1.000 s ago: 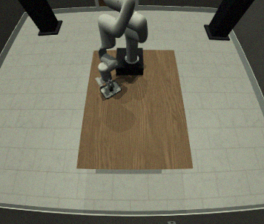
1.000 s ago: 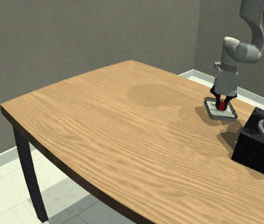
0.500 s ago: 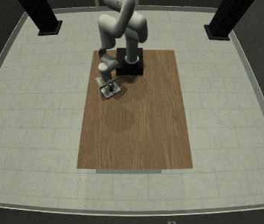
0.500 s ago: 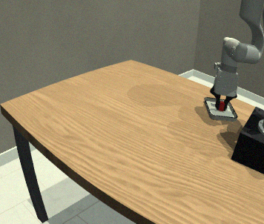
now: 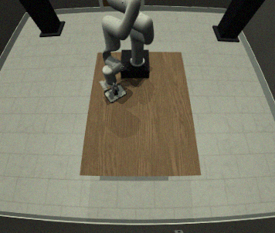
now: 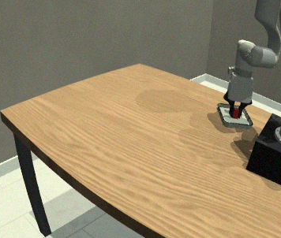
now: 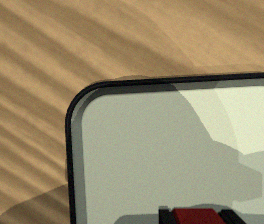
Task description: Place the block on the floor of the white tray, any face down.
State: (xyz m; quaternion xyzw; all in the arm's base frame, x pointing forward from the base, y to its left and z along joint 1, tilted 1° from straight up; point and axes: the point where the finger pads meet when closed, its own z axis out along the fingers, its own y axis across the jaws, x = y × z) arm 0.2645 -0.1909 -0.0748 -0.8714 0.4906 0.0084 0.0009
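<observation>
My hand is 10 mm above the small red block. From my hand the other things lie so: white tray 20 mm below.
</observation>
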